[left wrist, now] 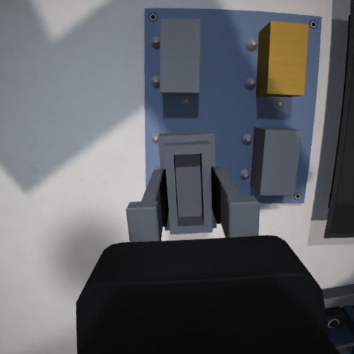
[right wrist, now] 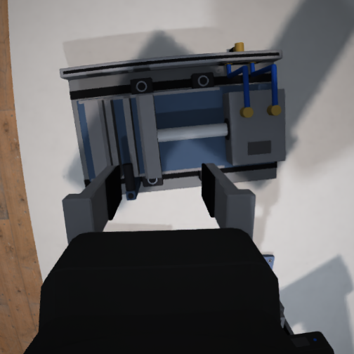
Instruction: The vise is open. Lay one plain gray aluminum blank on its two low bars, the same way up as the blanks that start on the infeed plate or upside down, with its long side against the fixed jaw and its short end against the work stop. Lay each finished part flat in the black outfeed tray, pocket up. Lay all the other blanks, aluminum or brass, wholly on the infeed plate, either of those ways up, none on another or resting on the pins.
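Observation:
My left gripper (left wrist: 188,184) is shut on a gray part (left wrist: 186,149) with a long pocket facing up, held above the lower left of the blue infeed plate (left wrist: 222,110). A plain gray blank (left wrist: 180,56) lies at the plate's upper left, a brass blank (left wrist: 287,60) at upper right, and another plain gray blank (left wrist: 276,162) at lower right. The black outfeed tray (left wrist: 342,205) shows in part at the right edge. My right gripper (right wrist: 161,180) is open and empty, above the near edge of the open vise (right wrist: 255,127). No blank shows between its jaws.
Gray pins (left wrist: 251,45) (left wrist: 246,139) stand on the infeed plate beside the blanks. In the right wrist view, blue hoses (right wrist: 246,90) rise from the vise's actuator block, and a dark post (right wrist: 130,181) stands near the left finger. A wooden floor (right wrist: 15,200) shows at far left.

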